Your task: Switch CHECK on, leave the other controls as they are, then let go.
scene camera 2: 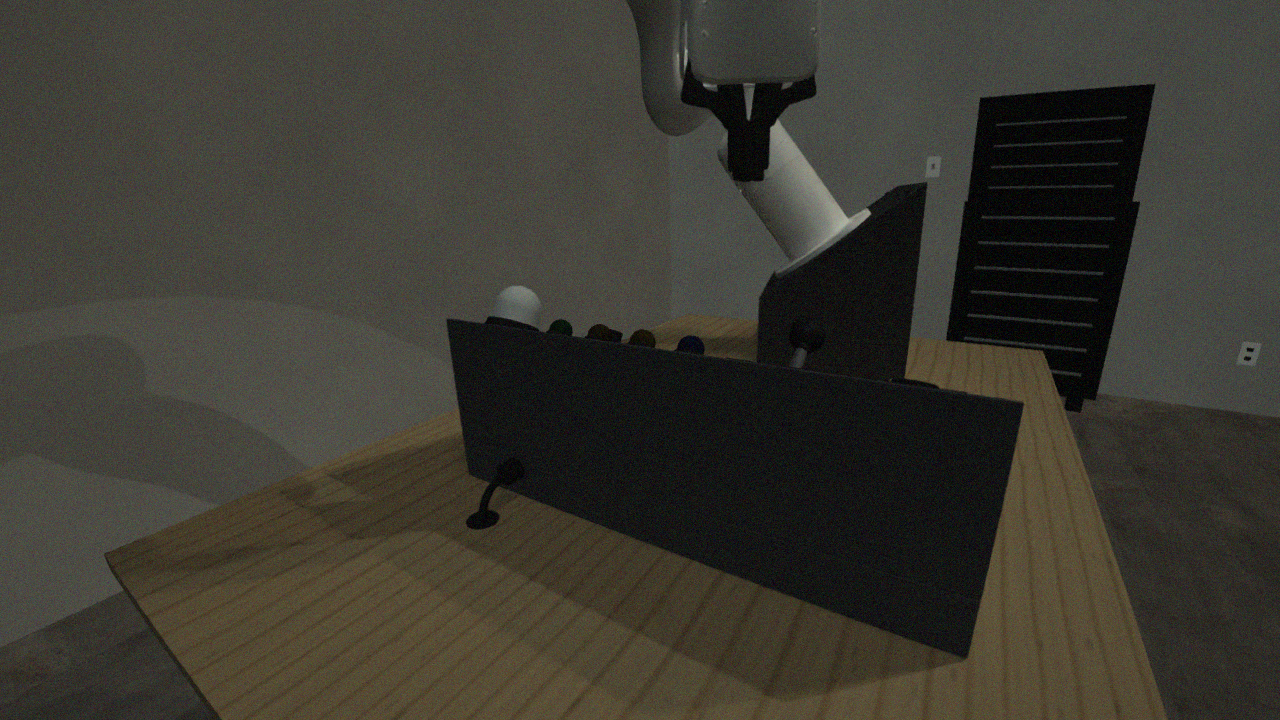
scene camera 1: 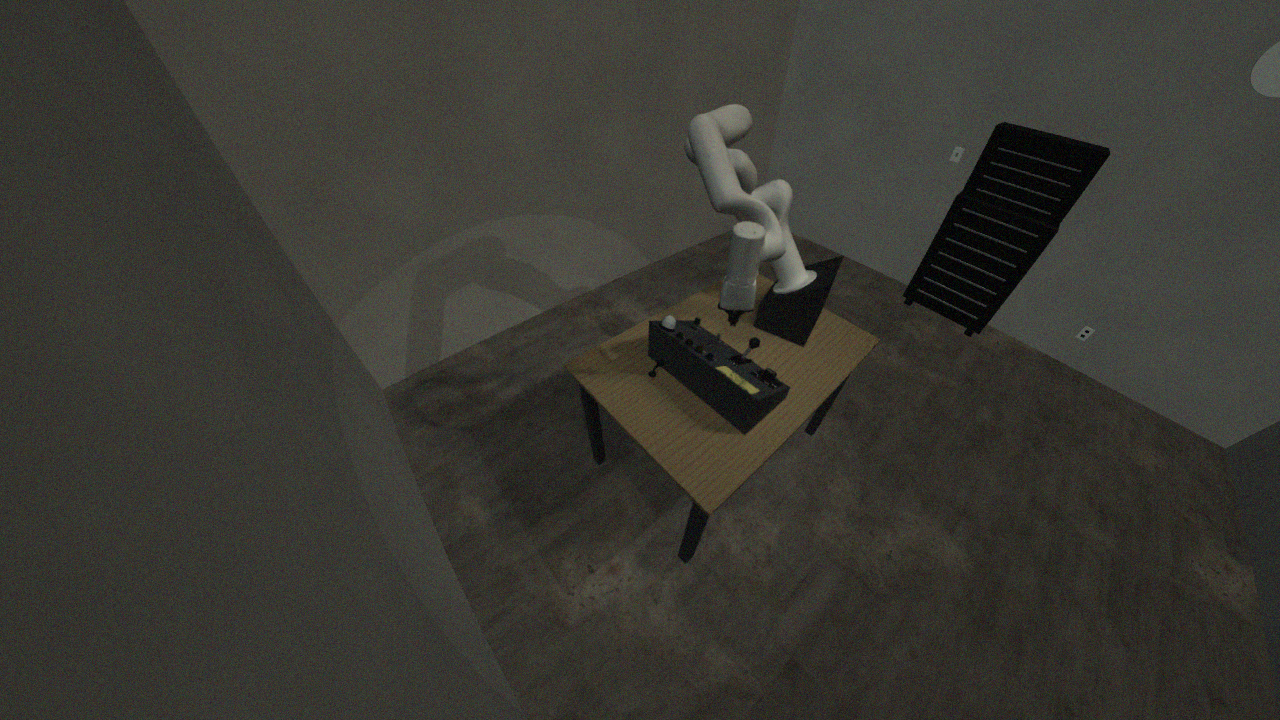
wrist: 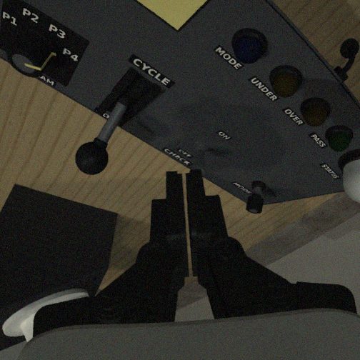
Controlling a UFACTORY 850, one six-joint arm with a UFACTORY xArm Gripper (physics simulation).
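Observation:
The dark control console (scene camera 1: 707, 380) (scene camera 2: 716, 465) (wrist: 200, 95) stands on the table. In the wrist view the CHECK label (wrist: 177, 156) is near its edge, with the OFF label (wrist: 185, 153) beside it and the ON label (wrist: 223, 135) further in. The CHECK switch between them is faint against the dark panel, and I cannot tell which way it is tipped. My gripper (scene camera 1: 733, 320) (scene camera 2: 748, 177) (wrist: 184, 193) is shut with nothing between its fingers. It is raised above the console, apart from it, and its tips appear just below the CHECK label in the wrist view.
The CYCLE lever's ball knob (scene camera 1: 754, 342) (scene camera 2: 806, 334) (wrist: 92, 157) sticks up. A small black toggle (wrist: 254, 202), blue button (wrist: 249, 46), green button (wrist: 339, 138), selector knob (wrist: 27, 65) and white dome (scene camera 1: 668, 322) (scene camera 2: 517, 306) are also on the console. The wooden table (scene camera 1: 680, 447) (scene camera 2: 402, 626) carries everything.

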